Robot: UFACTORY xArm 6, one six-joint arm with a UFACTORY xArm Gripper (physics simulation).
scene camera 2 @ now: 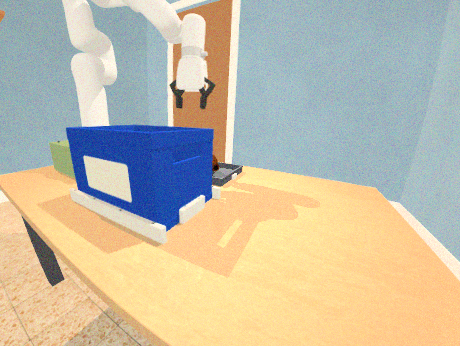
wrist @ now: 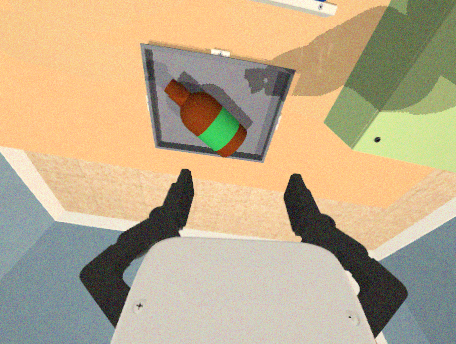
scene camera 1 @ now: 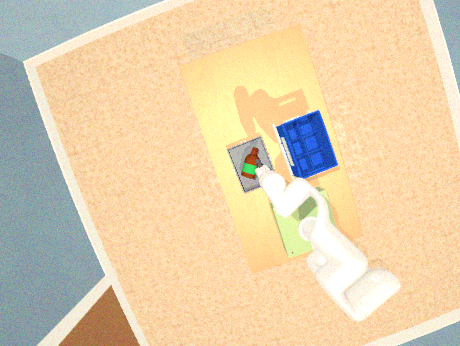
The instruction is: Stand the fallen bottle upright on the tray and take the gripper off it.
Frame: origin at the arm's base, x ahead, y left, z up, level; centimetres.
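Where they show: gripper, between the fingertips: [scene camera 2: 190,108] [wrist: 239,182]; arm's base, origin of its link: [scene camera 1: 310,228].
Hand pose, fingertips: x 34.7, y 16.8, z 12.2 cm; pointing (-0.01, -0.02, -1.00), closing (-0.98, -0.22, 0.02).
Each offset is from my fingertips to the top centre of the thing. "spot": to the spot under its first point. Level surfaces: height alone.
A brown bottle @(dx +5.5, dy +2.5, dz -15.3 cm) [scene camera 1: 251,163] [wrist: 210,120] with a green band lies on its side in the grey tray @(dx +3.9, dy +2.3, dz -20.6 cm) [scene camera 1: 236,172] [wrist: 151,112]. In the wrist view its neck points to the upper left and its base is near the tray's lower wall. In scene camera 2 a small brown part of the bottle [scene camera 2: 215,162] shows past the blue crate, with the dark-rimmed tray @(spot: dx +16.5, dy +1.0, dz -21.8 cm) [scene camera 2: 230,176]. My gripper [scene camera 2: 191,106] [wrist: 239,182] is open and empty. It hangs high above the table, well above the bottle and touching nothing. In scene camera 1 the fingers partly show beside the bottle.
A blue crate @(dx +6.7, dy -24.9, dz -5.7 cm) [scene camera 1: 329,142] [scene camera 2: 150,170] with inner compartments stands beside the tray, held by white strips on the table @(dz -23.2 cm) [scene camera 1: 210,90] [scene camera 2: 310,260]. A green box [scene camera 1: 286,235] [scene camera 2: 62,159] [wrist: 405,140] stands on the table's other side of the tray, near the arm's base.
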